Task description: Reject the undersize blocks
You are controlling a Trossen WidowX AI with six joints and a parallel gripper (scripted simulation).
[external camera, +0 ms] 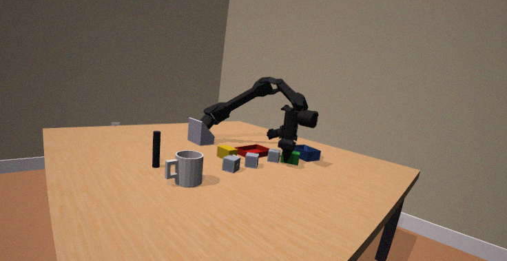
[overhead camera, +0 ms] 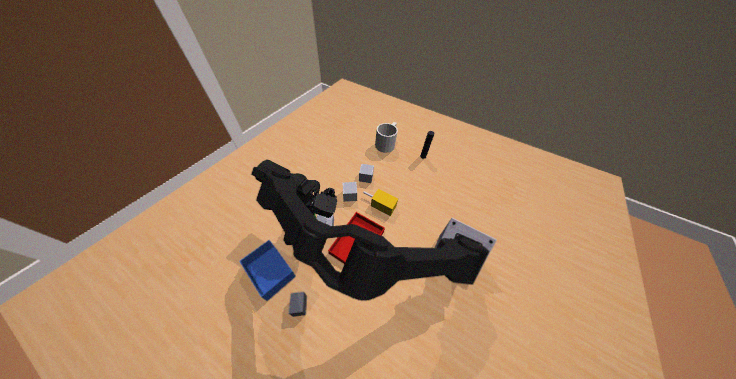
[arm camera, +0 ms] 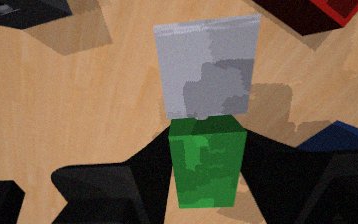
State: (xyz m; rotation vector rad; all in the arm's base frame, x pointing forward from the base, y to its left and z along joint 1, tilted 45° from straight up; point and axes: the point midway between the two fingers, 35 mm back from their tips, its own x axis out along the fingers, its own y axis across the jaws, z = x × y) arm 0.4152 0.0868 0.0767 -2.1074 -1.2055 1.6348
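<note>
Right now the green gauge is 10 mm behind my gripper tip, 10 mm to the right of it and 20 mm above it. From my gripper tip the other things lie so: red reject tray: 150 mm behind, 30 mm to the right; blue tray: 10 mm ahead, 150 mm to the left; steel block: 50 mm behind, 150 mm to the right, 10 mm above.
</note>
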